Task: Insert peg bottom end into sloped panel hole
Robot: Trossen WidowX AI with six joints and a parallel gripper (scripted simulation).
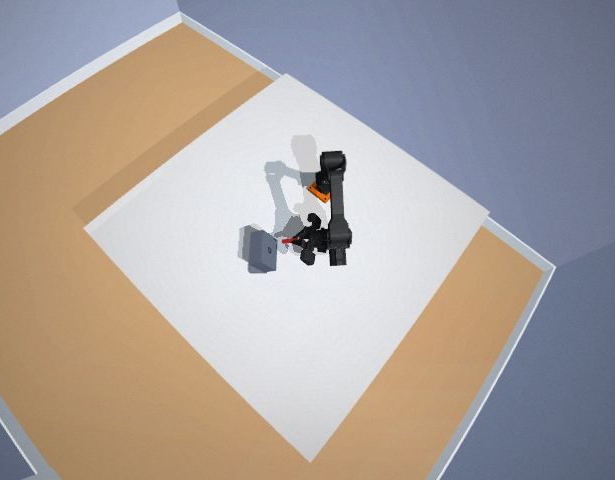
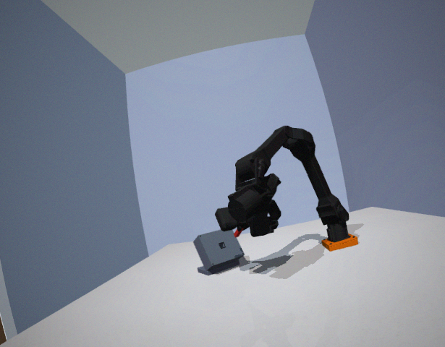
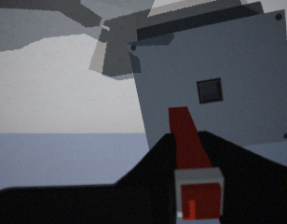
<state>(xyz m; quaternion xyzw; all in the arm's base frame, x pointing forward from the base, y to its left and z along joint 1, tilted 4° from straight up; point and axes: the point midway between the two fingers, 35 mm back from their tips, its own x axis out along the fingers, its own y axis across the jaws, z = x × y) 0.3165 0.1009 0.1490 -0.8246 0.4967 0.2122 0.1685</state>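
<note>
My gripper tip is 8 cm to the left of the grey sloped panel, 8 cm short of it and 6 cm above it. The rest, counted from my gripper tip: red square peg (1 cm to the left, 1 cm behind, 1 cm above).
</note>
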